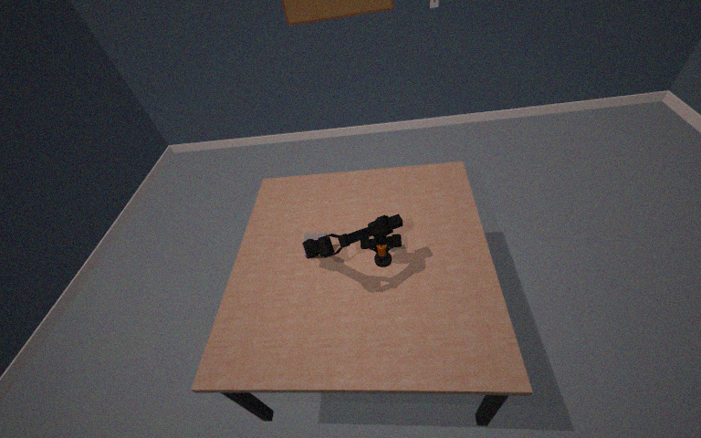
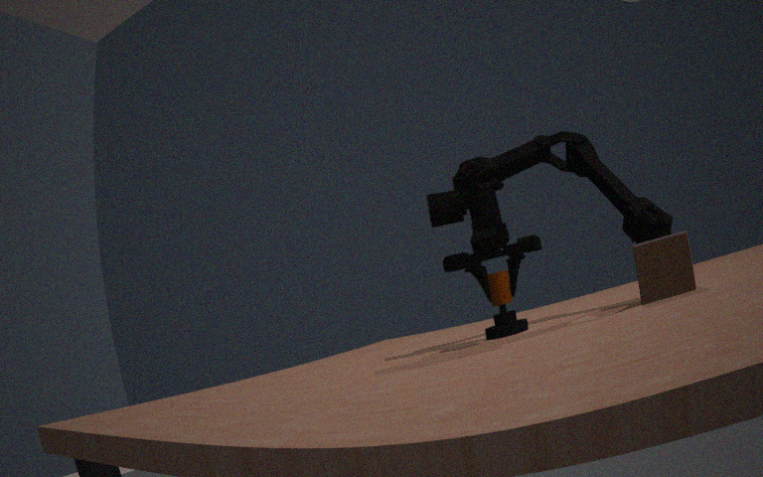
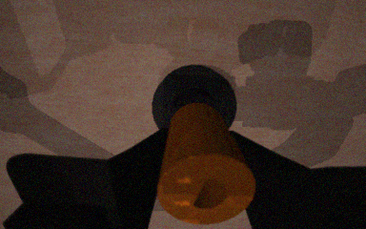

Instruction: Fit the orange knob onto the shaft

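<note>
Right now the dark round pedestal is 40 mm below my gripper tip. Also, from my gripper tip: orange knob (20 mm above).
</note>
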